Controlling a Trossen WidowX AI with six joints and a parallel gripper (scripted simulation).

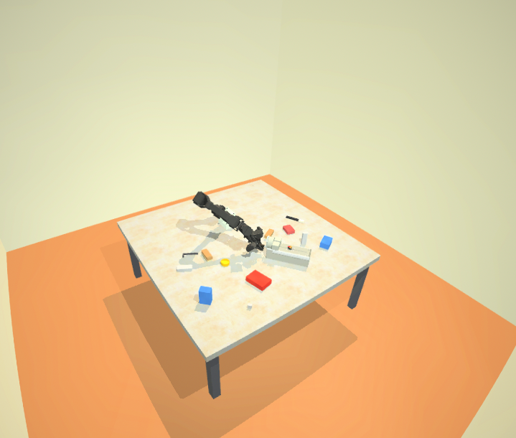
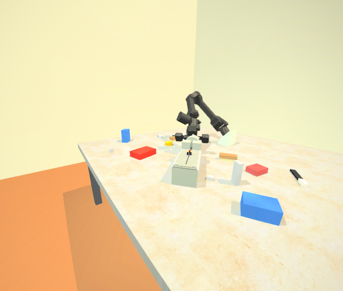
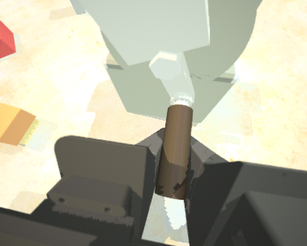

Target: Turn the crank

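Right now my gripper tip is 4 cm below the crank. The rest, counted from my gripper tip: brown crank handle: 3 cm above, 1 cm to the right, 1 cm behind; then red pointer: 12 cm ahead, 11 cm to the left, 5 cm above; then yellow disc: 25 cm to the right, 4 cm behind, 2 cm below.
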